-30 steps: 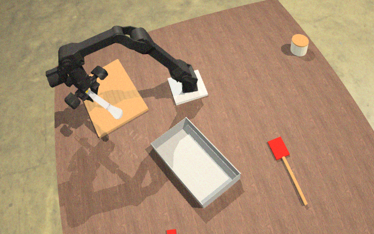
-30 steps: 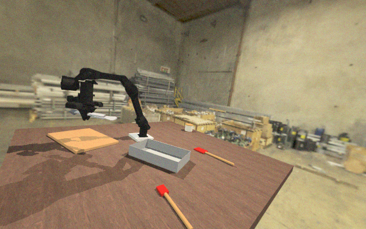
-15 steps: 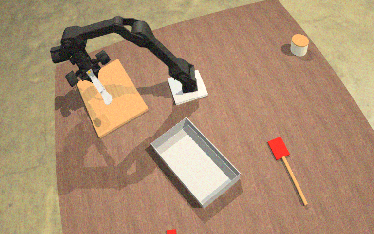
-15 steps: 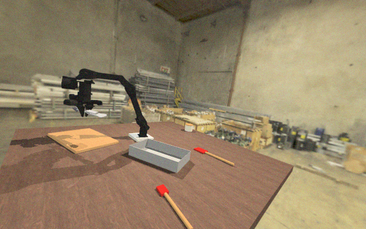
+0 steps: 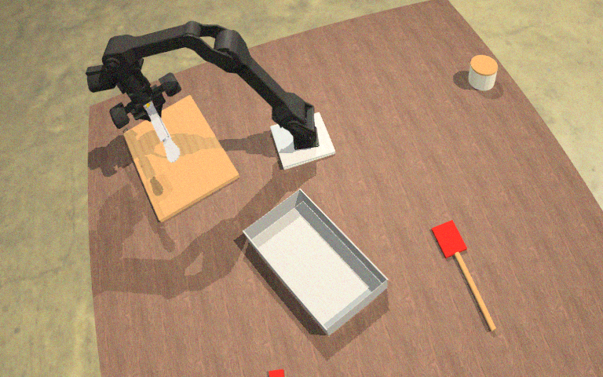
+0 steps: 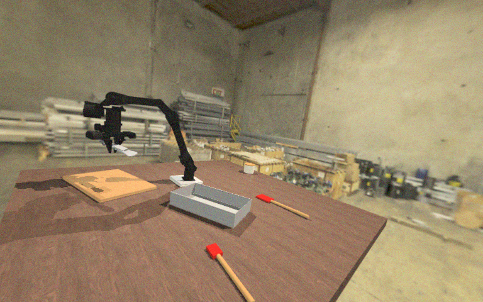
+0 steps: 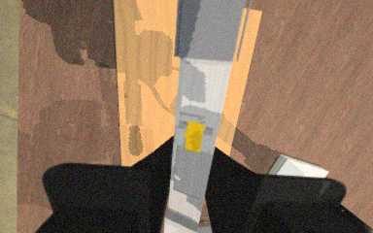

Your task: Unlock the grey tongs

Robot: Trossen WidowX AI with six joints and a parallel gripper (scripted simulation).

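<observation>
Now: gripper tip 2 cm past the yellow lock tab, 1 cm to the left of it and 4 cm below it. The rest, counted from my gripper tip: red spatula: 45 cm ahead, 68 cm to the left, 15 cm below; wooden board: 15 cm below; grey roasting tin: 39 cm ahead, 35 cm to the left, 13 cm below.
</observation>
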